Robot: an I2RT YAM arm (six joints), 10 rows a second.
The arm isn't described. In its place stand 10 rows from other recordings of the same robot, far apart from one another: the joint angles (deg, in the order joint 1, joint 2, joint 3, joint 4, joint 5, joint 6), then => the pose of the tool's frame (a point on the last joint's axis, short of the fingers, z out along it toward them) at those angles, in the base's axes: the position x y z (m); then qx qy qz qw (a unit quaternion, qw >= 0).
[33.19, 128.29, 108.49, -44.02, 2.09, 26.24] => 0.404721 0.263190 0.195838 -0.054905 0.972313 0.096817 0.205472
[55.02, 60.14, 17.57, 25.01, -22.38, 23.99] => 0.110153 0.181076 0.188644 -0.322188 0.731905 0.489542 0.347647
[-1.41, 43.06, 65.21, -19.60, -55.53, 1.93] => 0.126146 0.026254 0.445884 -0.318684 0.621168 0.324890 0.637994
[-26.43, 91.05, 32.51, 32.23, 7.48, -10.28] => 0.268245 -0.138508 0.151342 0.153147 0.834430 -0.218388 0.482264
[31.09, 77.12, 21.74, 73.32, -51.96, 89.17] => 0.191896 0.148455 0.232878 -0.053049 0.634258 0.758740 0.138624
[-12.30, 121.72, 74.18, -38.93, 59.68, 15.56] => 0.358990 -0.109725 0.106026 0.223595 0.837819 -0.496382 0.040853
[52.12, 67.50, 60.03, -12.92, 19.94, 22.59] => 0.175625 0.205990 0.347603 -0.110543 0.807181 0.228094 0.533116
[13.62, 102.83, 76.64, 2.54, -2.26, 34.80] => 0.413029 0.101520 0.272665 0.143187 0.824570 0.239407 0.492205
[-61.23, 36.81, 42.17, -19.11, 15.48, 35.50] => 0.064906 -0.137951 0.328561 0.637833 0.455742 -0.239497 0.572808
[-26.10, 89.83, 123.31, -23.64, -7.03, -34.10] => 0.269699 -0.127272 0.581382 -0.091625 0.637808 -0.348856 0.680519
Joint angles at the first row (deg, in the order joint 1, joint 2, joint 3, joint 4, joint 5, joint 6):
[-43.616, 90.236, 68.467, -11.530, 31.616, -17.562]
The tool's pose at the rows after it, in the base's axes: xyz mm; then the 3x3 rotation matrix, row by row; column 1 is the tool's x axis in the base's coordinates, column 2 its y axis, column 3 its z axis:
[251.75 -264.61 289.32], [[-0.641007 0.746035 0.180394], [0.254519 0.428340 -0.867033], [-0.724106 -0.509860 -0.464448]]
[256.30 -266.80 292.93], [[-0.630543 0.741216 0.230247], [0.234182 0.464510 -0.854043], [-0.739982 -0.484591 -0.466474]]
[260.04 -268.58 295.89], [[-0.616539 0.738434 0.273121], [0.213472 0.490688 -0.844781], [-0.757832 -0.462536 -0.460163]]
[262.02 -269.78 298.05], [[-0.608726 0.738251 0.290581], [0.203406 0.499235 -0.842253], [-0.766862 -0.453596 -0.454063]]
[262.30 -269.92 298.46], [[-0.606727 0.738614 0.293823], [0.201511 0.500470 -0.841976], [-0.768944 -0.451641 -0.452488]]
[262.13 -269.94 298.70], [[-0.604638 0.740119 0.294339], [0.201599 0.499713 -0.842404], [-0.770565 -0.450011 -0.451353]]
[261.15 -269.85 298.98], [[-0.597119 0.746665 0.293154], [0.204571 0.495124 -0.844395], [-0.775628 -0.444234 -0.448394]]
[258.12 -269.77 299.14], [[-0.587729 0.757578 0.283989], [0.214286 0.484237 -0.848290], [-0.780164 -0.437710 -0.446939]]
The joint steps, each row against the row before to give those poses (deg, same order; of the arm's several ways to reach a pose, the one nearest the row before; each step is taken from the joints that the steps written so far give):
[0.001, 1.115, 1.881, 0.021, -1.398, 0.197]
[-0.001, 0.635, 1.288, 0.177, -2.864, -0.022]
[0.000, 0.458, 0.810, 0.807, -2.317, 0.000]
[0.001, 0.283, 0.567, 0.393, -0.874, 0.000]
[0.000, 0.023, 0.066, 0.110, -0.152, 0.022]
[-0.022, -0.043, -0.022, 0.067, -0.022, 0.088]
[-0.087, -0.197, -0.217, 0.216, 0.065, 0.415]
[-0.284, -0.459, -0.460, 0.022, 0.328, 0.655]

